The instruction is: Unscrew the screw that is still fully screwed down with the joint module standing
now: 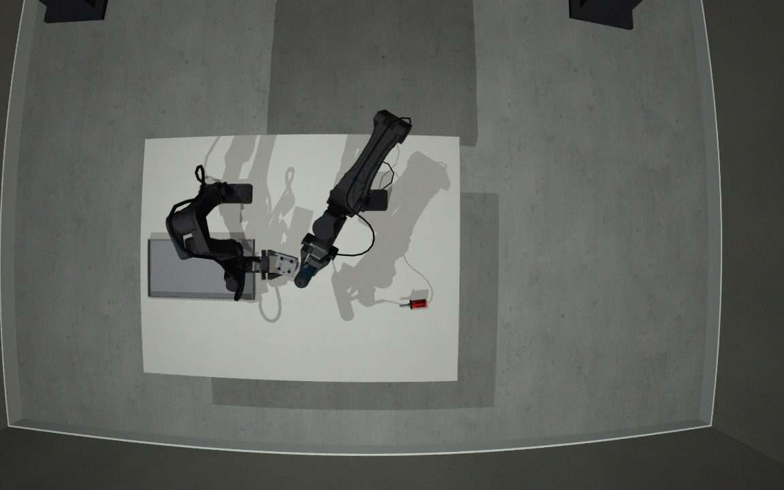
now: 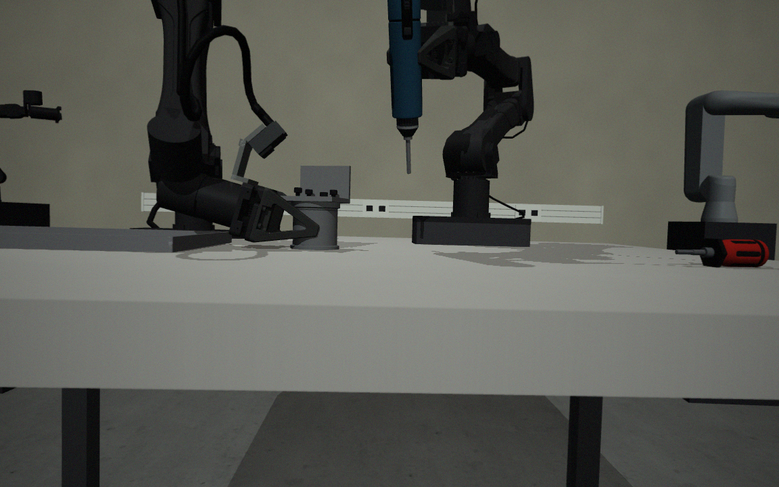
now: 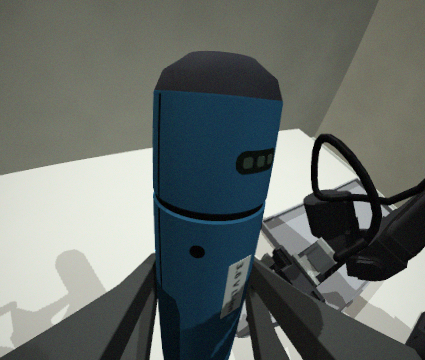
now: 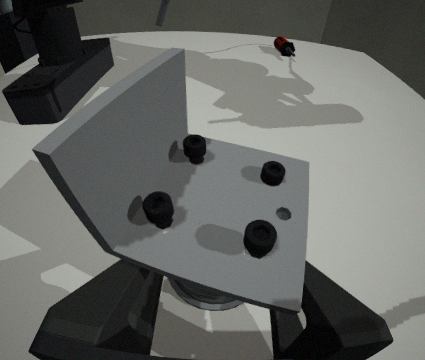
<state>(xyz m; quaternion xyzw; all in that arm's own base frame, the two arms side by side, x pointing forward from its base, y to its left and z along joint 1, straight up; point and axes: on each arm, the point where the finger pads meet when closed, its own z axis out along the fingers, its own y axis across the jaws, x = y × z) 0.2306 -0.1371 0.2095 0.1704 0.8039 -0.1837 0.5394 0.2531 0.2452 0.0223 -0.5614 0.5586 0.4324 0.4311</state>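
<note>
Now: the joint module right at my right hand. The rest, counted from my right hand: flat grey plate 340 mm to the right, 40 mm ahead, 20 mm below; grey l-shaped bracket 50 mm above; screwdriver bit 120 mm to the left, 100 mm above, 50 mm behind.
</note>
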